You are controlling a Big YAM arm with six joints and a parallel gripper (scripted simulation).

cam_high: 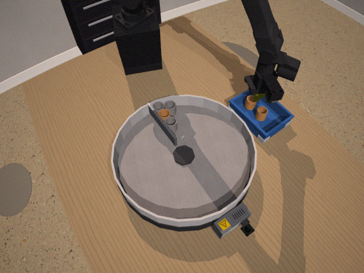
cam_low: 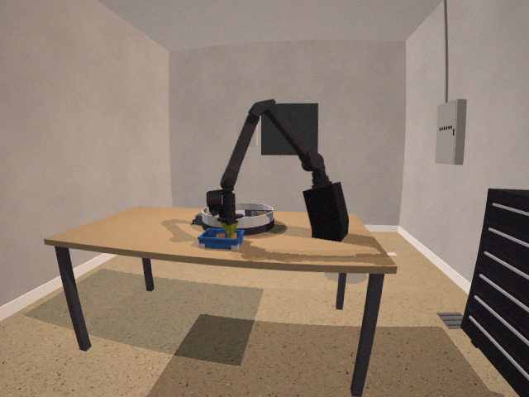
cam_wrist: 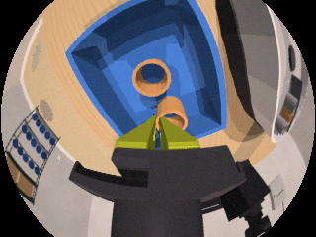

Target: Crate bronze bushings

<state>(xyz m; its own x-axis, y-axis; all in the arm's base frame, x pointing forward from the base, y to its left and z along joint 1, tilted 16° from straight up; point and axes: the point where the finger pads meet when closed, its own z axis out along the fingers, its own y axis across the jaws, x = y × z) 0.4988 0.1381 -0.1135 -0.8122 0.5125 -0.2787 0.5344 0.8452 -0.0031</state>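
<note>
Right now the crate is 40 mm ahead of my hand, 20 mm to the right of it and 20 mm below it. From my hand the other things lie so: grey turning table 350 mm to the right, 20 mm behind, 10 mm above.
</note>
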